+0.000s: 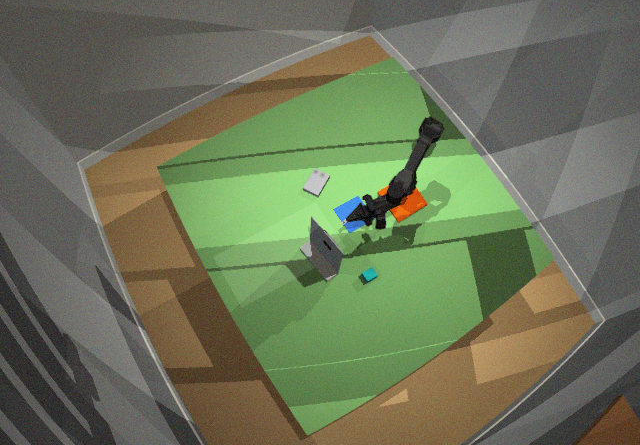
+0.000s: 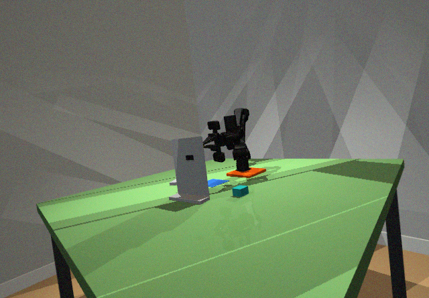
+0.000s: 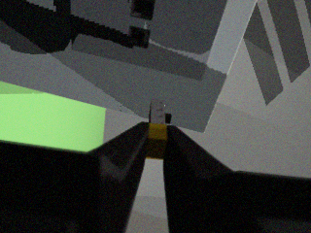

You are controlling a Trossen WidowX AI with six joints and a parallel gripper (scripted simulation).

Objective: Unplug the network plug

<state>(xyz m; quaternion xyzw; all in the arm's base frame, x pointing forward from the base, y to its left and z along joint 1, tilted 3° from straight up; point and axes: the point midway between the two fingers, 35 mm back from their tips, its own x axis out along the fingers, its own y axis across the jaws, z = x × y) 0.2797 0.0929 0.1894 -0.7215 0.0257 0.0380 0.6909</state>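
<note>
Right now the blue marked square is 190 mm below my gripper tip, 90 mm behind it and 80 mm to the right of it. The rest, counted from my gripper tip: yellow plug (right at my gripper tip); then small cyan cube (180 mm to the left, 180 mm below, 40 mm behind).
</note>
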